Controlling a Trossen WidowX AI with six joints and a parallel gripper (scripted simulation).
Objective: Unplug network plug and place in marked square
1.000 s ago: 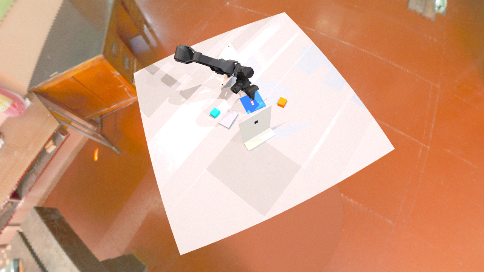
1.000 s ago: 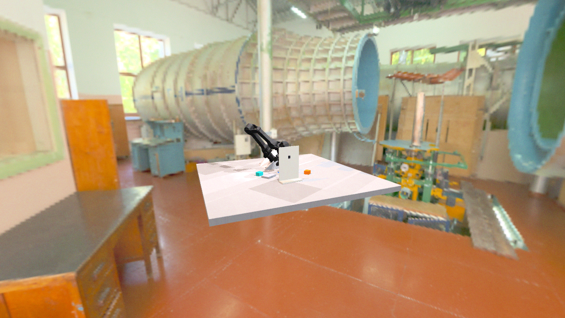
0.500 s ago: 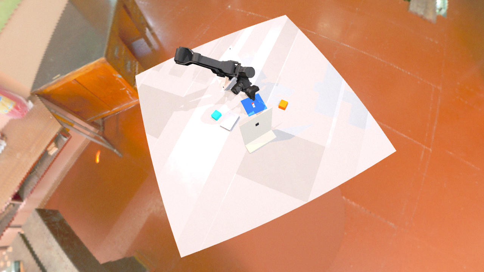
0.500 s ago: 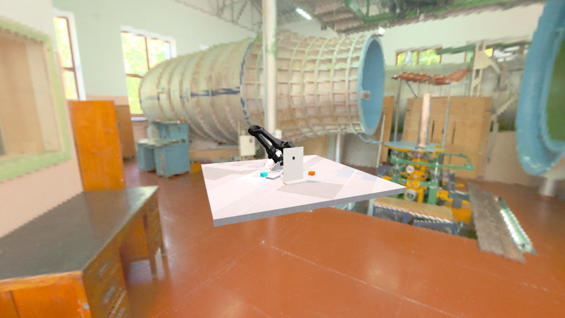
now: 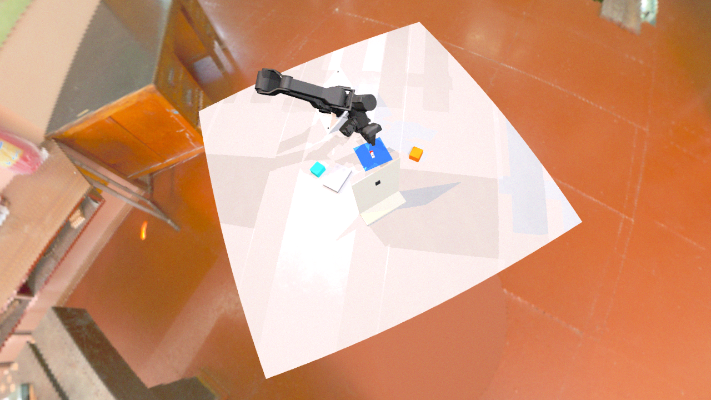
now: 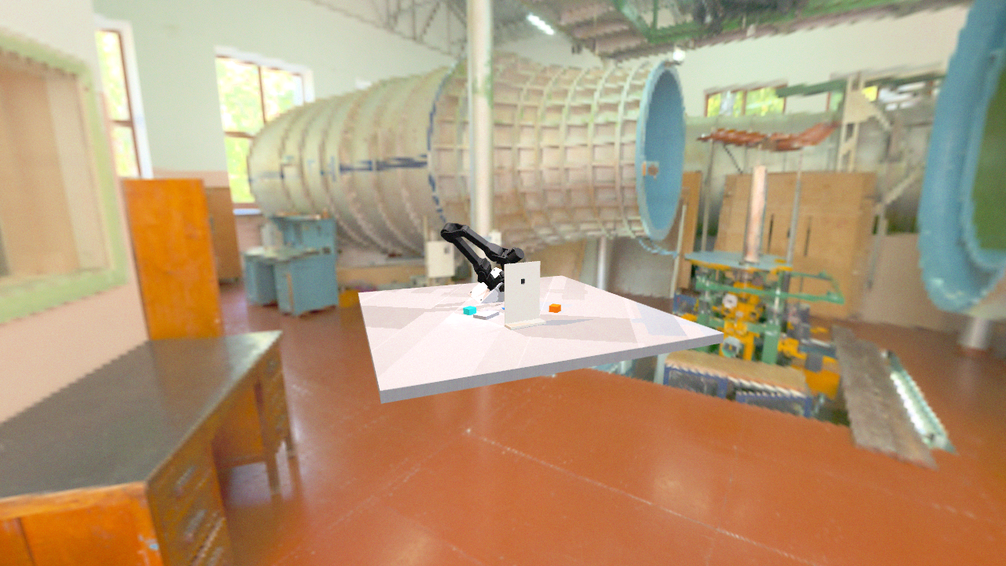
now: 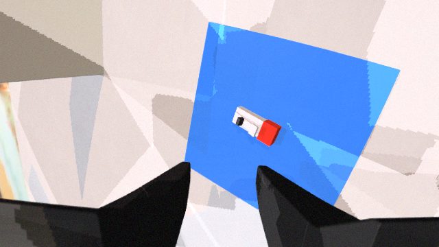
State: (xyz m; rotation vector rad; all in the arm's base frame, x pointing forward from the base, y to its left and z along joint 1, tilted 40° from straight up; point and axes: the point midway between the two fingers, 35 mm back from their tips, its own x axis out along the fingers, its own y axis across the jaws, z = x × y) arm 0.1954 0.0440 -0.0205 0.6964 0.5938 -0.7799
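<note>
The network plug is 10 mm ahead of my gripper tip, 10 mm to the right of it and 50 mm below it. Round my gripper tip: small grey flat plate 50 mm ahead, 170 mm to the right, 50 mm below; then blue marked square 10 mm ahead, 60 mm below; then orange cube 90 mm ahead, 150 mm to the left, 40 mm below.
</note>
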